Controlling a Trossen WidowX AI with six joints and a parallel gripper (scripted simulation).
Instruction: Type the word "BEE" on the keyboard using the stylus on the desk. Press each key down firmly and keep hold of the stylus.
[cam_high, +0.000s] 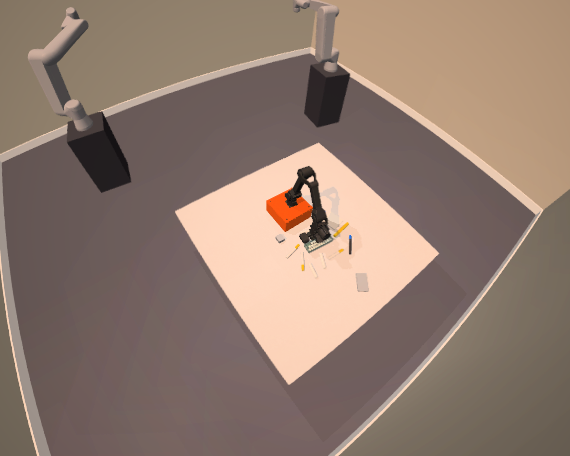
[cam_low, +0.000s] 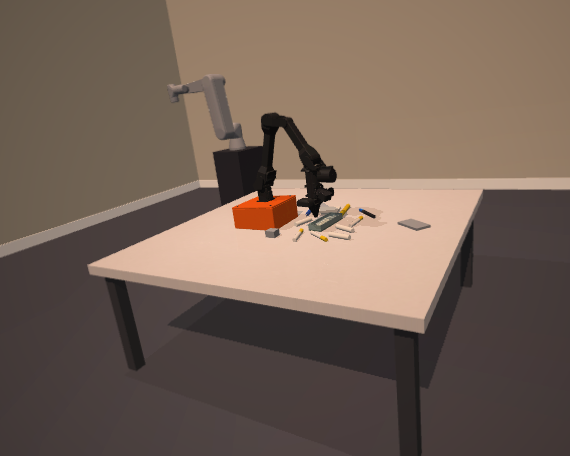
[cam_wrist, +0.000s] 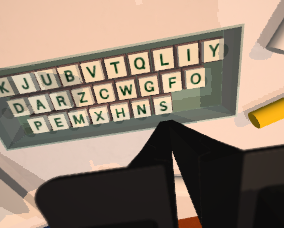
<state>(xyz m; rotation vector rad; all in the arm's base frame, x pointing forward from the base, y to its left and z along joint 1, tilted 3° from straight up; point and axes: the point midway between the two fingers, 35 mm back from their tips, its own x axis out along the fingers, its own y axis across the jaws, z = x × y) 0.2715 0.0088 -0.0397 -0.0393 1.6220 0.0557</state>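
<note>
Right now my gripper tip is 15 cm past the blue stylus, 14 cm to the right of it and 3 cm above it. The rest, counted from my gripper tip: grey stylus tip 14 cm behind, 11 cm to the left, 3 cm below; grey cube 17 cm to the right, 11 cm behind, 3 cm below; yellow marker 23 cm to the left, 3 cm below.
</note>
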